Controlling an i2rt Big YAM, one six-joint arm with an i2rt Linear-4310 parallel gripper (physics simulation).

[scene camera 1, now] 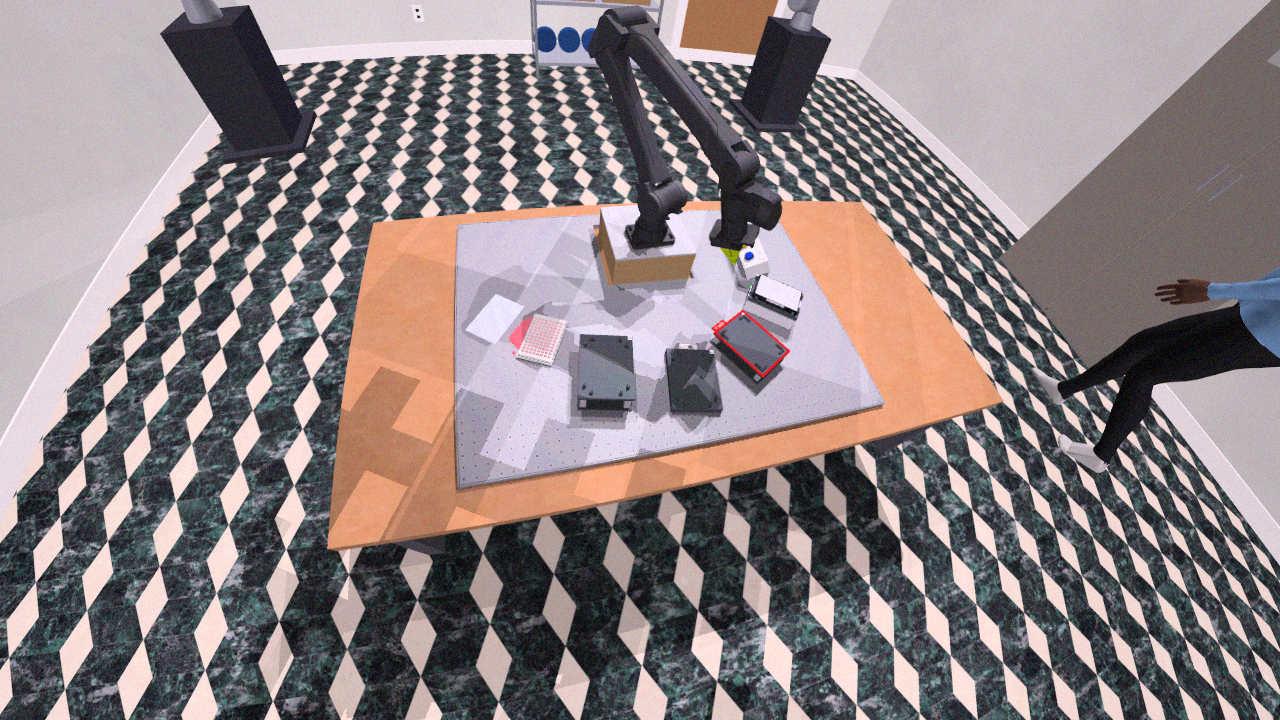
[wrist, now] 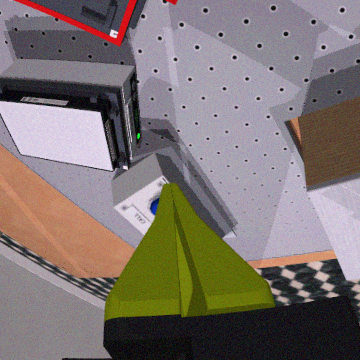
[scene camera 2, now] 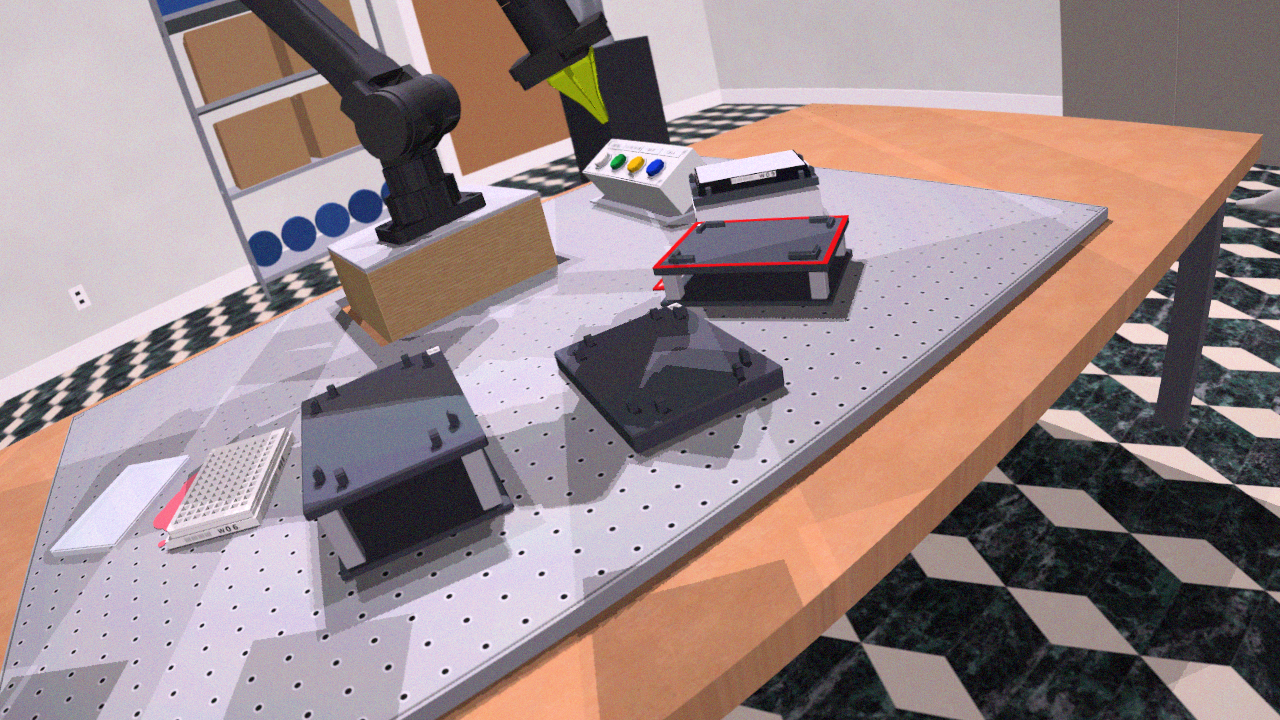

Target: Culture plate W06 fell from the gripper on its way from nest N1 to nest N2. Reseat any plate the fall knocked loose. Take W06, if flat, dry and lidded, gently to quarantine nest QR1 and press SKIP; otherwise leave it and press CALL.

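Seen in the pictures: gripper, between the fingertips: (scene camera 1: 734,263) (wrist: 169,191) (scene camera 2: 605,121); arm's base, origin of its link: (scene camera 1: 649,236) (scene camera 2: 431,222).
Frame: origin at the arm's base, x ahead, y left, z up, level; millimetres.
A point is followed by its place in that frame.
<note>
Plate W06 (scene camera 1: 541,340) {z -73, x 222, y -339 mm} (scene camera 2: 234,483) {z -74, x 229, y -332 mm} lies flat on the perforated board, its wells uncovered. A pink spill (scene camera 1: 518,336) {z -86, x 190, y -389 mm} (scene camera 2: 171,510) {z -86, x 186, y -393 mm} shows beside it, and a clear lid (scene camera 1: 494,318) {z -79, x 128, y -438 mm} (scene camera 2: 120,505) {z -79, x 135, y -438 mm} lies apart, farther left. The white button box (scene camera 1: 757,266) {z -28, x 134, y 287 mm} (scene camera 2: 633,192) {z -60, x 35, y 279 mm} (wrist: 140,182) {z -33, x 133, y 279 mm} has white, green, yellow and blue buttons; the blue button (scene camera 1: 749,256) {z -18, x 102, y 273 mm} (scene camera 2: 655,167) {z -19, x 104, y 270 mm} (wrist: 154,206) {z -16, x 105, y 275 mm} is beside the CALL label. My gripper (scene camera 2: 606,120) {z 77, x 202, y 138 mm} (wrist: 169,191) {z 77, x 202, y 138 mm} is shut and empty, its tips above the box and partly covering the blue button in the wrist view.
A white-topped plate (scene camera 1: 778,291) {z -18, x 239, y 294 mm} (scene camera 2: 750,167) {z -17, x 251, y 287 mm} (wrist: 55,132) {z -17, x 243, y 287 mm} sits on a device beside the box. The red-edged nest (scene camera 1: 750,343) {z -47, x 361, y 153 mm} (scene camera 2: 760,243) {z -47, x 369, y 157 mm} (wrist: 75,15) {z -47, x 301, y 191 mm}, a tall dark nest (scene camera 1: 605,367) {z -28, x 354, y -220 mm} (scene camera 2: 389,420) {z -28, x 363, y -214 mm} and a low dark nest (scene camera 1: 692,380) {z -71, x 412, y -22 mm} (scene camera 2: 698,385) {z -71, x 464, y -29 mm} hold no plates. A person (scene camera 1: 1154,349) stands at right.
</note>
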